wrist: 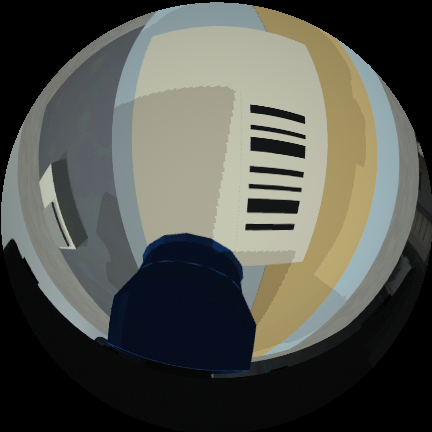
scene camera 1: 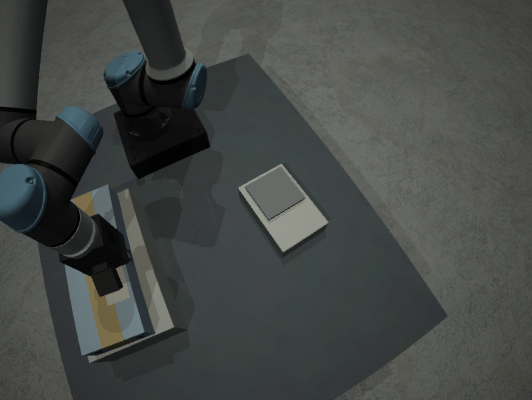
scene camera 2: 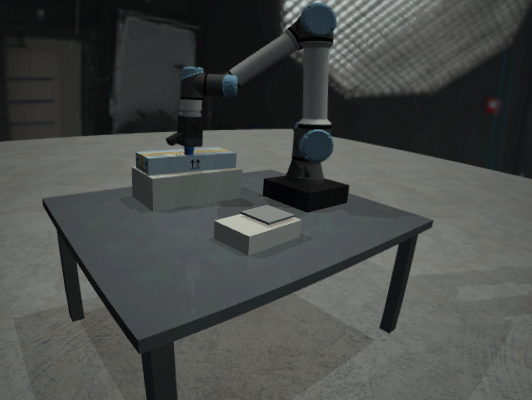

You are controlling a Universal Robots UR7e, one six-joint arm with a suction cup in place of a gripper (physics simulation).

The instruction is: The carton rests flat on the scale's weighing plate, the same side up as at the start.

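Frame: origin at the arm's base, x left, y back, z up, level; centimetres.
Seen in the pictures: end effector, tool point: point(wrist: 195, 251) point(scene camera 2: 189, 158); arm's base, origin of the base link: point(scene camera 1: 149, 122) point(scene camera 2: 304, 180).
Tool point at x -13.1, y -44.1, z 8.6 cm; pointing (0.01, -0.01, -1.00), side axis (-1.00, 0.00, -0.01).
Offsets run from my tool point to a thing's middle. "spot": to the spot under its first point. Level surfaces: height alone.
The carton @[dz -1.5, dx -4.9, dy +1.4 cm] point(scene camera 1: 132, 320) point(scene camera 2: 170, 165) point(wrist: 345, 150) is light blue with a tan tape stripe and a pale barcode label on top. It lies flat on a cream block at the left, two up arrows on its side. My suction cup point(scene camera 2: 189, 150) point(wrist: 187, 245) is blue and presses on the carton's top beside the label; the suction holds the carton. In scene camera 1 the wrist hides the cup. The scale @[dz -12.4, dx +39.6, dy +3.9 cm] point(scene camera 1: 300, 225) point(scene camera 2: 257, 235) point(wrist: 46, 182) is a low cream box with a grey weighing plate @[spot: dz -9.0, dx +39.1, dy +7.1 cm] point(scene camera 1: 275, 192) point(scene camera 2: 268, 214) point(wrist: 57, 225) on top, bare.
The cream block @[dz -10.1, dx -4.5, dy +1.4 cm] point(scene camera 1: 162, 305) point(scene camera 2: 185, 187) under the carton is taller than the scale and sticks out past the carton's side. The arm's black base point(scene camera 1: 170, 150) point(scene camera 2: 305, 192) stands on the dark table @[dz -15.8 cm] point(scene camera 1: 300, 325) point(scene camera 2: 125, 260), behind the scale in scene camera 2.
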